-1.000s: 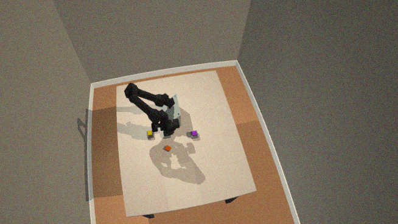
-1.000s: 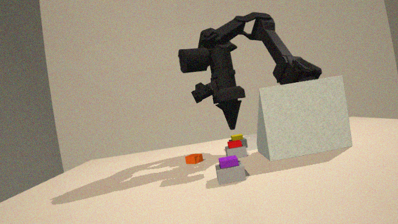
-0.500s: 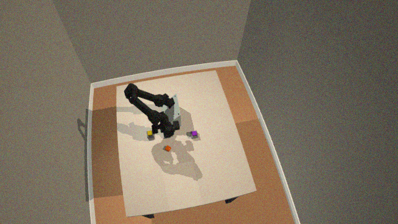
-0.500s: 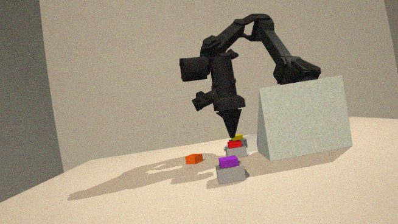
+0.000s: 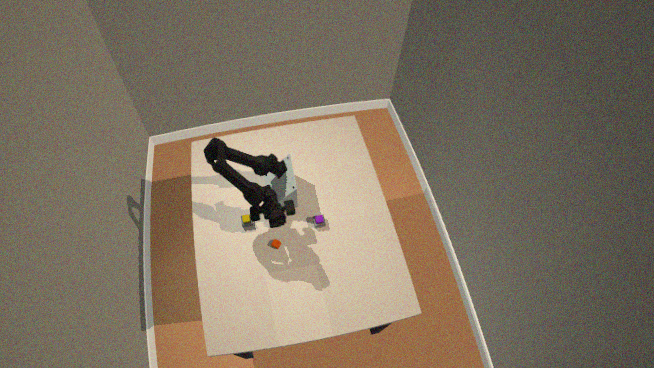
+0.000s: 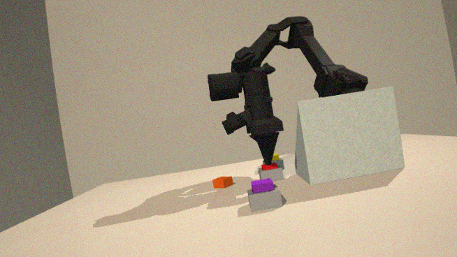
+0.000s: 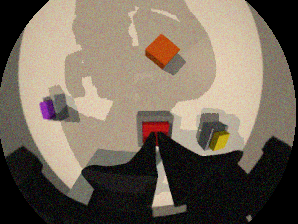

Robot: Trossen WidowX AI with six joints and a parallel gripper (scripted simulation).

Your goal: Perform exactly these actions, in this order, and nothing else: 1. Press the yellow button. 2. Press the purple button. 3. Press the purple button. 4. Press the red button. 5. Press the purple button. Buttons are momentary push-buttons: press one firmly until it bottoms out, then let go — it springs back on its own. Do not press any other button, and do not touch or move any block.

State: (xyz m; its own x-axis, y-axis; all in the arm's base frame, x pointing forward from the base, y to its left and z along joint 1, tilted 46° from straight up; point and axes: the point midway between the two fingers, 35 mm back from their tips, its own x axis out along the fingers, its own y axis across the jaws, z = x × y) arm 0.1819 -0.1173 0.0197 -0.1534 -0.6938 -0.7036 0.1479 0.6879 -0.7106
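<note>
Right now the red button is 10 mm below my gripper tip. Also, from my gripper tip: purple button 60 mm ahead, 190 mm to the left; orange block 100 mm ahead, 30 mm to the right, 20 mm below; yellow button 40 mm behind, 120 mm to the right.
</note>
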